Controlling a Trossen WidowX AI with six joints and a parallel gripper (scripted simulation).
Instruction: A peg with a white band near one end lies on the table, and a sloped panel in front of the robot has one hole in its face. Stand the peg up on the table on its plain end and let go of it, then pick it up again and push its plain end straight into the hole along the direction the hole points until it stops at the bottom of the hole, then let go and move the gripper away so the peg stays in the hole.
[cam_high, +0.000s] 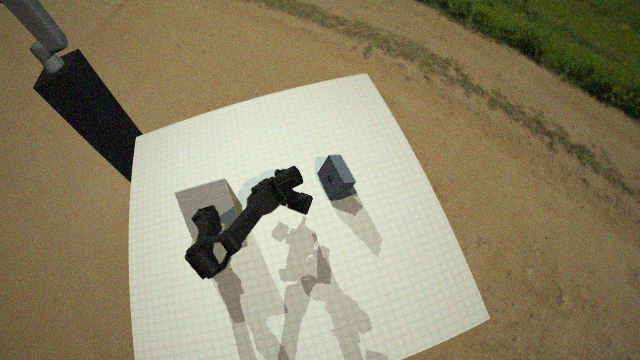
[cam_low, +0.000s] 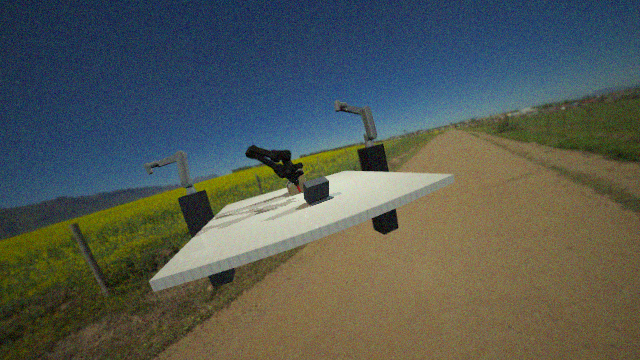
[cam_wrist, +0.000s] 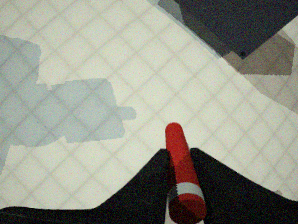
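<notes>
My gripper tip is 17 cm short of the sloped panel block, 6 cm to the right of it and 3 cm above it. Also, from my gripper tip: red peg: 1 cm behind, 2 cm above.
</notes>
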